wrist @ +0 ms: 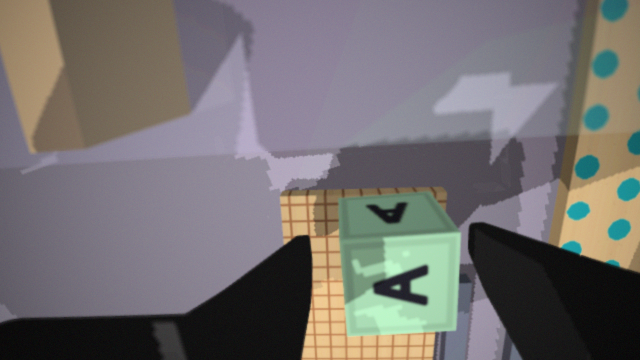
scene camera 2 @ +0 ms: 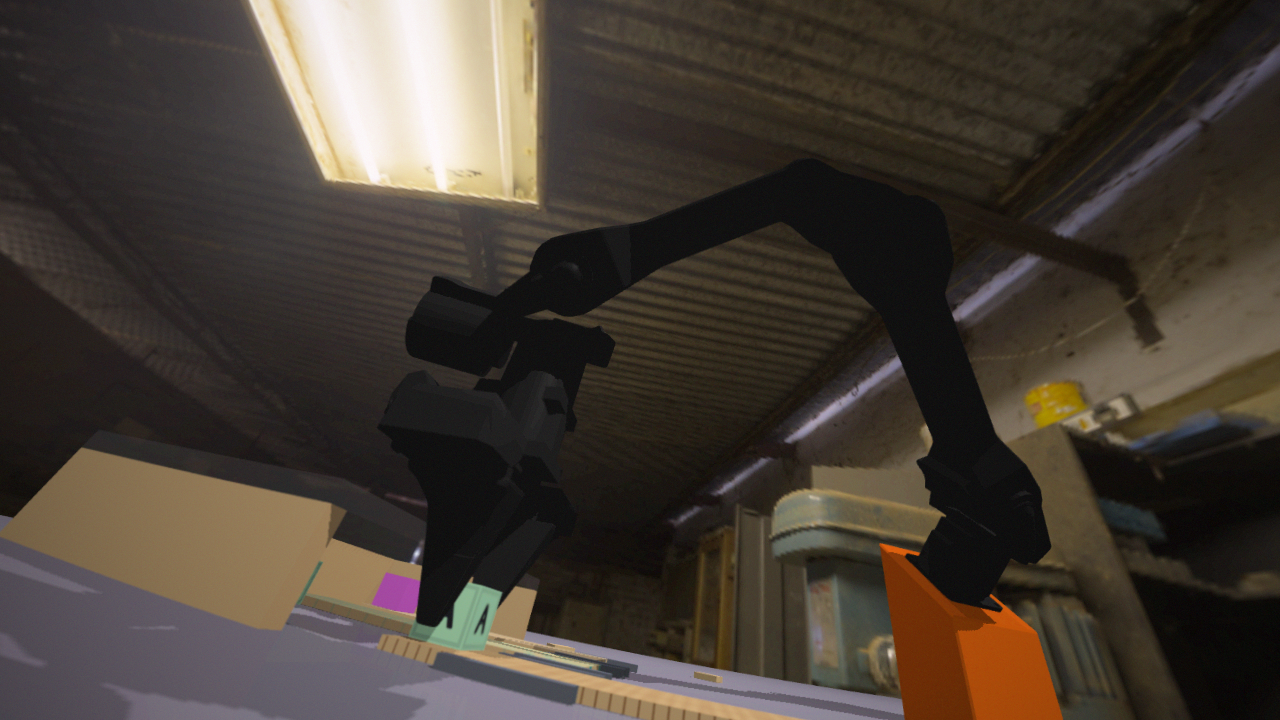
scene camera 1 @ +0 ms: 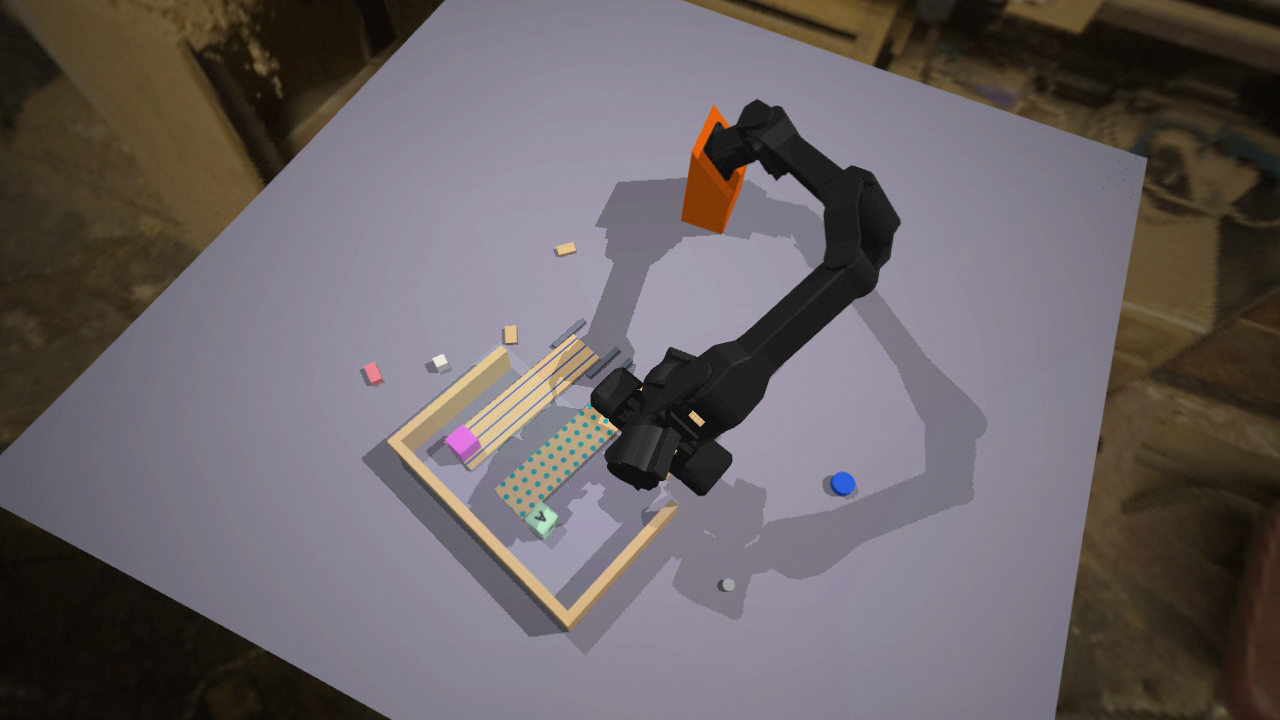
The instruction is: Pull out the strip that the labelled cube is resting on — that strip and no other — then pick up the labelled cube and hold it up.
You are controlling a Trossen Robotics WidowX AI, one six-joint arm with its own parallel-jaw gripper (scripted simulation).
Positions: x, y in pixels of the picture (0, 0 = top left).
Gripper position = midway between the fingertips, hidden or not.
The gripper shows in the wrist view (388, 242), in scene camera 2 (451, 627) and in scene camera 1 (655, 452).
